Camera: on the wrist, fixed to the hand. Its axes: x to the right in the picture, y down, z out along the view.
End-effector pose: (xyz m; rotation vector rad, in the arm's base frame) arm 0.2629 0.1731 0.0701 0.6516 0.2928 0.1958
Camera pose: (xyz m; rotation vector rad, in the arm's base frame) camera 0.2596 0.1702 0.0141 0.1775 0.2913 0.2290
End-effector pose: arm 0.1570 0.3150 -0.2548 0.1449 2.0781 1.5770
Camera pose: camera 0.1393 0.2701 -0.2835 -0.1026 1.6734 2.0035
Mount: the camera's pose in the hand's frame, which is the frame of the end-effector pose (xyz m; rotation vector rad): 0.0076 -0.0367 -0.0418 -0.4683 0.0455 -0.0426
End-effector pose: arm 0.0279 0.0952 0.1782 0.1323 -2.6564 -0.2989
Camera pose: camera 0.0418 0.0506 0.2094 0.0438 -2.4650 -0.9057
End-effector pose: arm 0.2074 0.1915 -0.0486 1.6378 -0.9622 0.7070
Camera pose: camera 0.2438 0.2342 -0.0491 1.2212 -0.9710 0.4444
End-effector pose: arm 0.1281 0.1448 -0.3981 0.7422 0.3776 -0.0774
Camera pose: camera 0.1149 0.1463 -0.4527 0.2737 0.4351 -0.0105
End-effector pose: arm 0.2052 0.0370 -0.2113 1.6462 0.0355 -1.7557
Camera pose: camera 0.2231 0.0806 -0.2418 1.3460 0.4700 -1.5886
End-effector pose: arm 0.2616 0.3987 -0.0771 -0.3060 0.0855 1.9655
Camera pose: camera 0.2995 0.4120 -0.1164 -0.6510 -0.3545 1.9198
